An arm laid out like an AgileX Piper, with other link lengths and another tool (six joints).
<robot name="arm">
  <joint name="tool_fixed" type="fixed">
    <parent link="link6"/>
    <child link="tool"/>
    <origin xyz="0.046 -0.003 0.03" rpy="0 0.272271 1.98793"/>
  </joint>
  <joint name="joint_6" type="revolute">
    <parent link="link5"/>
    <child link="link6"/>
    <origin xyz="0 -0.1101 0" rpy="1.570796 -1.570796 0"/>
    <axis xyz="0 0 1"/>
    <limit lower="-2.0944" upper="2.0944"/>
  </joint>
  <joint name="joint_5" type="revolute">
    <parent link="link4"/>
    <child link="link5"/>
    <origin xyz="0 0 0" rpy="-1.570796 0 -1.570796"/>
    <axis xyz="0 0 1"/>
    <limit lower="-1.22" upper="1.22"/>
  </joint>
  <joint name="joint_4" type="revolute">
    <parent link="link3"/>
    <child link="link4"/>
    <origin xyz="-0.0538 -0.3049 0" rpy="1.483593 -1.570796 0"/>
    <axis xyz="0 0 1"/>
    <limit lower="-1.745" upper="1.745"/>
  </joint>
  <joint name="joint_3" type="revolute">
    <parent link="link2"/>
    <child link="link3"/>
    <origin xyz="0.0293 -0.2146 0" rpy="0 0 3.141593"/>
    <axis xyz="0 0 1"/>
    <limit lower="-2.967" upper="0"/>
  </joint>
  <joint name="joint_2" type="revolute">
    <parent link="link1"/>
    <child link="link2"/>
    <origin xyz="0 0 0" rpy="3.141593 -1.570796 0"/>
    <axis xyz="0 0 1"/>
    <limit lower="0" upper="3.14"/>
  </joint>
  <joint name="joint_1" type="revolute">
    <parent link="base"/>
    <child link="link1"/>
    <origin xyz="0 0 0.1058" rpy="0 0 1.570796"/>
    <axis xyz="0 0 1"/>
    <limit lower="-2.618" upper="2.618"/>
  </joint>
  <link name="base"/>
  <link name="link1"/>
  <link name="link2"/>
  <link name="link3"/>
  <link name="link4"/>
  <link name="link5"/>
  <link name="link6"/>
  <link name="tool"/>
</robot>
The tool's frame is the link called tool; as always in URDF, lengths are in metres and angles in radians.
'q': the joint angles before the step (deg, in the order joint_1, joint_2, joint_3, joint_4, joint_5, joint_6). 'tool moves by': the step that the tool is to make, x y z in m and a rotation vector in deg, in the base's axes. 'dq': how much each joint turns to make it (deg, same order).
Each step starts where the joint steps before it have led.
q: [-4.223 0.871 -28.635 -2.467 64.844 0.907]
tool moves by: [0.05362 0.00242 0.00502 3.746 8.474 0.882]
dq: [0.000 23.051 -9.717 2.839 -4.592 0.743]
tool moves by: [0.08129 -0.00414 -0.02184 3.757 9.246 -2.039]
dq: [0.000 27.153 -11.693 0.963 -5.997 3.004]
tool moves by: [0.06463 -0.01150 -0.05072 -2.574 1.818 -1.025]
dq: [0.000 18.521 -5.147 -3.794 -11.736 1.694]
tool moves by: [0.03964 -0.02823 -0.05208 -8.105 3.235 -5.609]
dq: [0.001 13.798 -4.605 -16.978 -5.031 13.332]
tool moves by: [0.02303 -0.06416 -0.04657 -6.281 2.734 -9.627]
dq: [-5.851 12.096 -4.883 -15.132 -1.991 13.007]
